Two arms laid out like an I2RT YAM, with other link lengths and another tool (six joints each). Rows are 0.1 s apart.
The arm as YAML. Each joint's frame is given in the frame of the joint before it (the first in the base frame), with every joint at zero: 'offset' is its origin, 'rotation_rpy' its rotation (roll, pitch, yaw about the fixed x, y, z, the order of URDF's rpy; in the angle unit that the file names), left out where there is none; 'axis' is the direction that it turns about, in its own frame. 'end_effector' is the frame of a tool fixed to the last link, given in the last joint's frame.
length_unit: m
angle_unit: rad
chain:
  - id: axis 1
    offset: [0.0, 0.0, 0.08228]
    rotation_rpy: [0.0, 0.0, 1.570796]
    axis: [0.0, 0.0, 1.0]
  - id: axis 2
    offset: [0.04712, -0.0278, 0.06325]
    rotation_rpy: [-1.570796, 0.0, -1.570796]
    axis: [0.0, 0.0, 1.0]
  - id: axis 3
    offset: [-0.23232, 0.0, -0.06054]
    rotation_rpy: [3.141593, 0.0, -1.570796]
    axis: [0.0, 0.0, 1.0]
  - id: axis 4
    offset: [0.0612, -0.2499, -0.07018]
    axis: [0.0, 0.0, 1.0]
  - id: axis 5
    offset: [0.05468, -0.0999, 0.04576]
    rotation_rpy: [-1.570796, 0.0, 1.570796]
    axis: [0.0, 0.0, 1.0]
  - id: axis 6
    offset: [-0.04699, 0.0, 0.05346]
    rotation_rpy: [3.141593, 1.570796, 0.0]
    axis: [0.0, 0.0, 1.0]
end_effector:
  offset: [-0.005, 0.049, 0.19]
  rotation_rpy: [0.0, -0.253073, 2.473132]
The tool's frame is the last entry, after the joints.
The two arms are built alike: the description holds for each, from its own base.
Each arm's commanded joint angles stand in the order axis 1, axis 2, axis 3, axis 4, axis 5, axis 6.
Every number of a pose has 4 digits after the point. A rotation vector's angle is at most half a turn.
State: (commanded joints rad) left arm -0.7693 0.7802 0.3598 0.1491 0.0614 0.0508; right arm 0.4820 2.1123 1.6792 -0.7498 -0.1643 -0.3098
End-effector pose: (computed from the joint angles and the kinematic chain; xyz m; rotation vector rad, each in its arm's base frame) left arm 0.2765 -0.3403 0.1674 0.0641 1.7289 -0.9770; right arm 0.4773 0.2522 -0.0166 -1.7426 1.8265 0.3045
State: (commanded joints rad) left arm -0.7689 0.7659 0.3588 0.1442 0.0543 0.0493; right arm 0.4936 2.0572 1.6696 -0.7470 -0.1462 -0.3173
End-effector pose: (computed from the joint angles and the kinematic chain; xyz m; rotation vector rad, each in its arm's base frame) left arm 0.2774 -0.3387 0.1711 0.0569 1.7196 -0.9750; right arm 0.4816 0.2568 0.0087 -1.7411 1.7774 0.2656
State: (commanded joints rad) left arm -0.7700 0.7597 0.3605 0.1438 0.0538 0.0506; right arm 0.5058 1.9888 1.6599 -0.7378 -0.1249 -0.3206
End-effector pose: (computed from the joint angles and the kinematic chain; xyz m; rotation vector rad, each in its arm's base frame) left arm 0.2772 -0.3389 0.1744 0.0580 1.7117 -0.9782; right arm 0.4877 0.2619 0.0422 -1.7243 1.7170 0.2171
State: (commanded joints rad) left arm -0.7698 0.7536 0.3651 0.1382 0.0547 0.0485; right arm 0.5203 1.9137 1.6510 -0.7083 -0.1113 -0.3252
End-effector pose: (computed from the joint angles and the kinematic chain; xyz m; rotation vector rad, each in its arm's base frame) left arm 0.2770 -0.3389 0.1778 0.0558 1.7073 -0.9823; right arm 0.4958 0.2721 0.0841 -1.6930 1.6292 0.1704
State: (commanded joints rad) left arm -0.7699 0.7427 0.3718 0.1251 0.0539 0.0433; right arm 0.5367 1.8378 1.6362 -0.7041 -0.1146 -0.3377
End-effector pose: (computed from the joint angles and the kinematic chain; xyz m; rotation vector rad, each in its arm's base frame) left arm 0.2766 -0.3384 0.1821 0.0497 1.7042 -0.9863; right arm 0.4917 0.2815 0.1192 -1.6837 1.5521 0.1554
